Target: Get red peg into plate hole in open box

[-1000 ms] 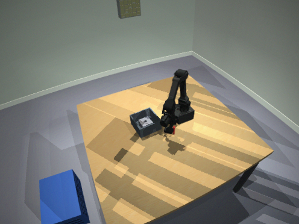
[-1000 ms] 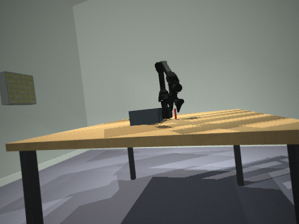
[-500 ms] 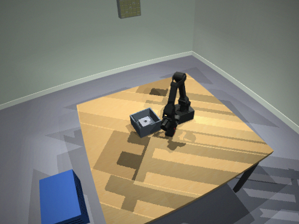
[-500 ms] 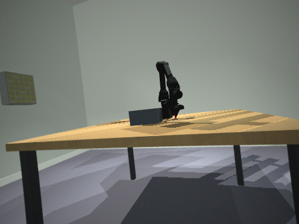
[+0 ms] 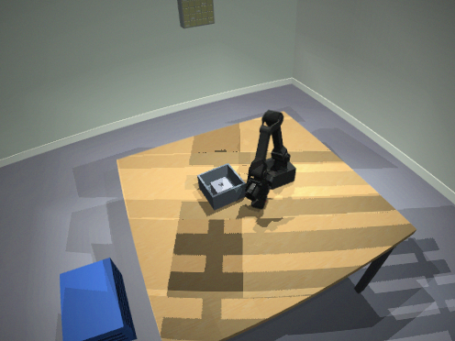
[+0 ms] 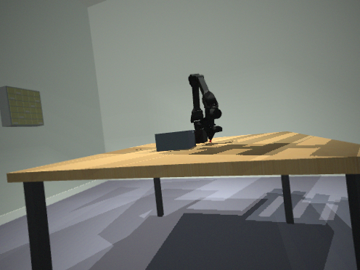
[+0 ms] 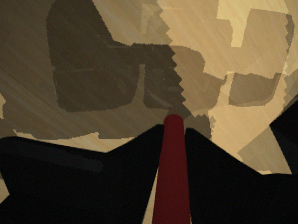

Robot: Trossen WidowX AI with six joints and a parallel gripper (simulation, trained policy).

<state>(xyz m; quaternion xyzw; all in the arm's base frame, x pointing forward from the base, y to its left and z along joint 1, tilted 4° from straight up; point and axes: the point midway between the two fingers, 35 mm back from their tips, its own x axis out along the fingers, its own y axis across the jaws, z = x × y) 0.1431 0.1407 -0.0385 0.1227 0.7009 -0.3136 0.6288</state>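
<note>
My gripper tip is 200 mm short of the plate, 130 mm to the left of it and 20 mm below it. From my gripper tip the other things lie so: red peg: 20 mm above, 10 mm to the left; then grey box: 200 mm ahead, 130 mm to the right.
</note>
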